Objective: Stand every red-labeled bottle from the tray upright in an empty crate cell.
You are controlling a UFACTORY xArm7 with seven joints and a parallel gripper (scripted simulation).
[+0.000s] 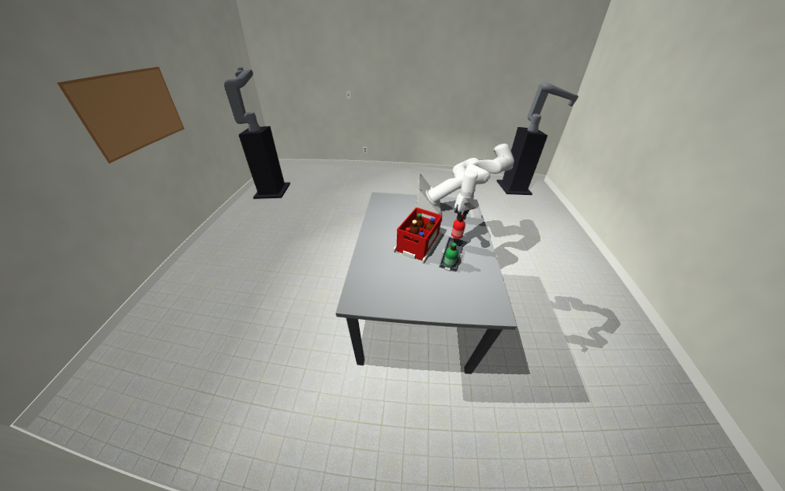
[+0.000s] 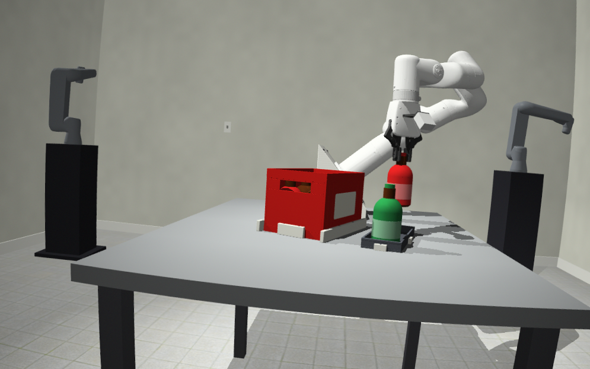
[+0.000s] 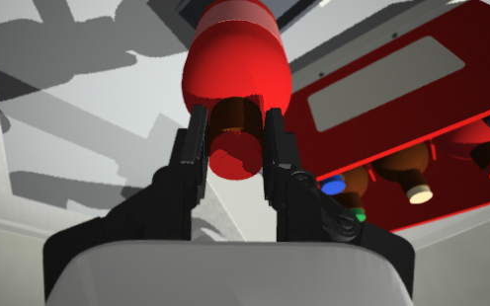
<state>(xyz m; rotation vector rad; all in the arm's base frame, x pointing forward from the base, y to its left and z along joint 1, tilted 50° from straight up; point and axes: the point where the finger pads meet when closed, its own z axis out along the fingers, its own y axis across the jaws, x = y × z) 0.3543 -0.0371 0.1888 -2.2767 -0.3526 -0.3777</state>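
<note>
Right now the red-labeled bottle is 70 mm below my hand. The rest, counted from my hand: dark tray 80 mm ahead, 40 mm to the right, 230 mm below; then red crate 30 mm behind, 240 mm to the right, 160 mm below; then green bottle 160 mm ahead, 70 mm to the right, 150 mm below.
</note>
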